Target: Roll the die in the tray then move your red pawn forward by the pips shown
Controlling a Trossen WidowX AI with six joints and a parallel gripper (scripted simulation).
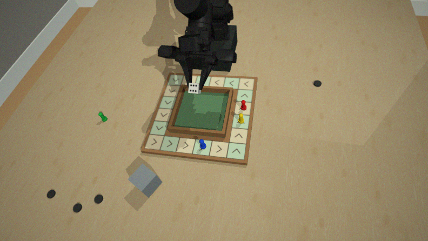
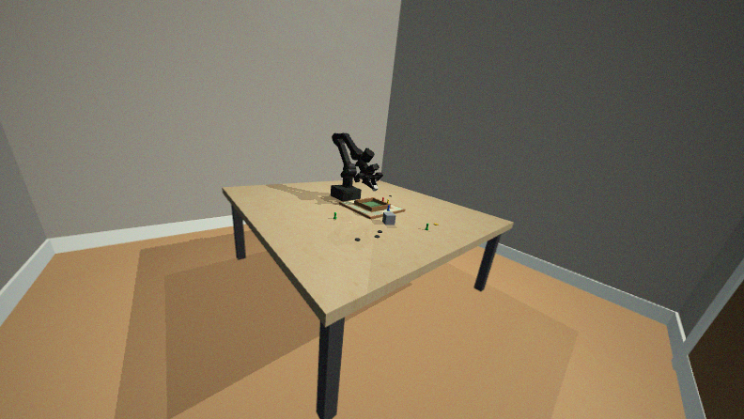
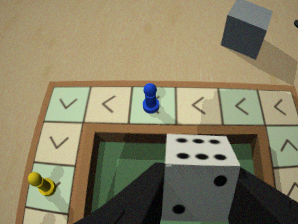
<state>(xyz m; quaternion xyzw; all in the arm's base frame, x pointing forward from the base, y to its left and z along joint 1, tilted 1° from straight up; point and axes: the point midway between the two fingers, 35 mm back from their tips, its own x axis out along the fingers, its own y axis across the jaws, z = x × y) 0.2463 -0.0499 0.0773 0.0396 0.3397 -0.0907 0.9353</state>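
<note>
My gripper tip is now right at the white die. Also, from my gripper tip: green felt tray 110 mm below, 10 mm behind; yellow pawn 110 mm to the left, 90 mm below, 30 mm ahead; blue pawn 100 mm ahead, 90 mm below, 10 mm to the left.
</note>
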